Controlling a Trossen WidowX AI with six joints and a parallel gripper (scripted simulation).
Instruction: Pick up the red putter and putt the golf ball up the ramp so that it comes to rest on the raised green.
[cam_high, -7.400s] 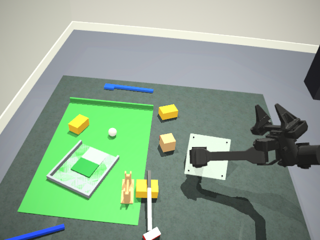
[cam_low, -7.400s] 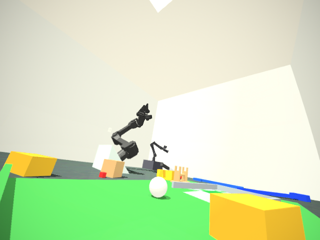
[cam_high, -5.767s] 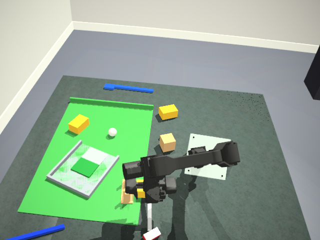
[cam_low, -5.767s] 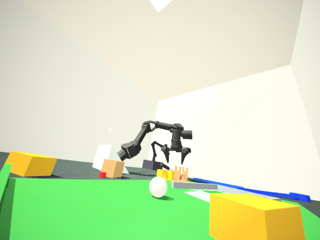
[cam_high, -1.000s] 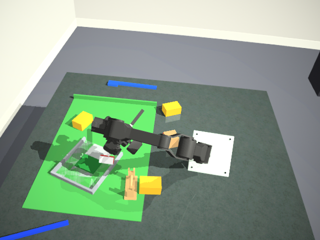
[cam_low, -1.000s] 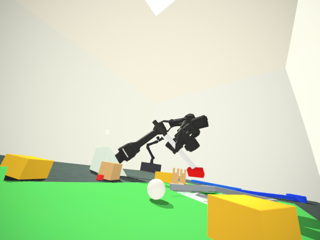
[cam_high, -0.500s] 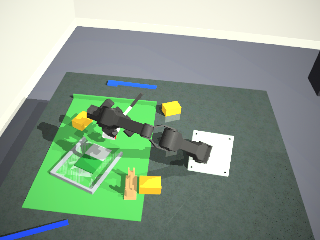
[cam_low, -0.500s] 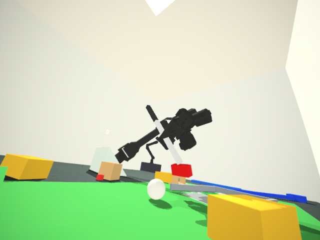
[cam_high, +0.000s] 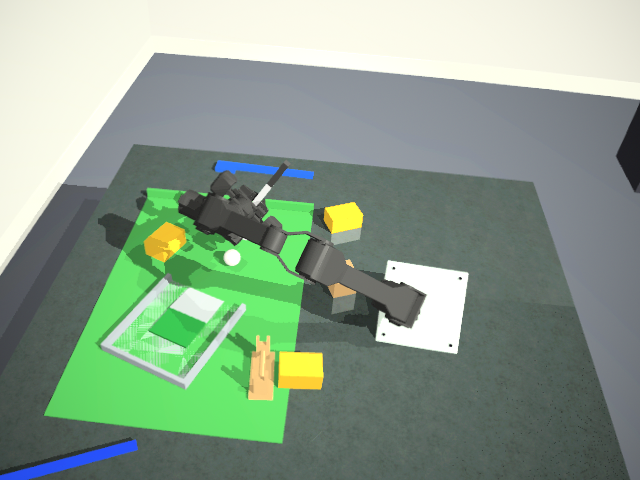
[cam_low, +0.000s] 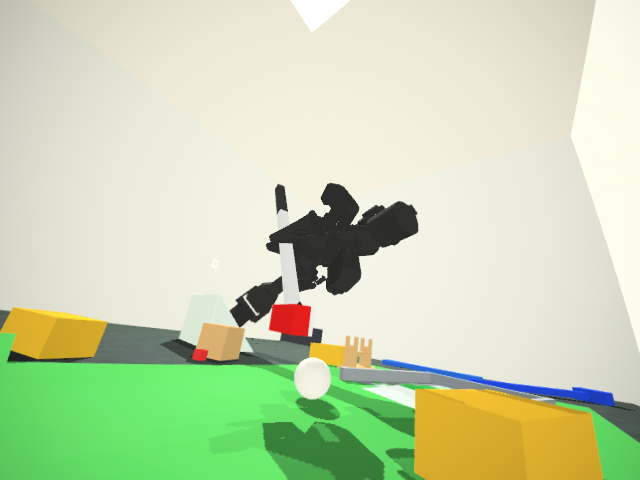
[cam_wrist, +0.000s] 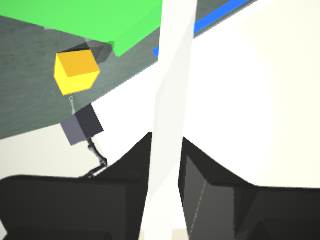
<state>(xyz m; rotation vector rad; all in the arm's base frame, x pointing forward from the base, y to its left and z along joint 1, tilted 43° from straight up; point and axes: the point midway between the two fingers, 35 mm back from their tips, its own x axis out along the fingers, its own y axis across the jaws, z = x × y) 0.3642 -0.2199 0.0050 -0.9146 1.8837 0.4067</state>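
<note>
Now: the white golf ball 16 cm below my gripper tip, 7 cm ahead of it and 5 cm to the left of it. Round my gripper tip: grey frame: 30 cm to the left, 17 cm below, 15 cm ahead; tan cube: 21 cm behind, 15 cm below, 9 cm to the left.
</note>
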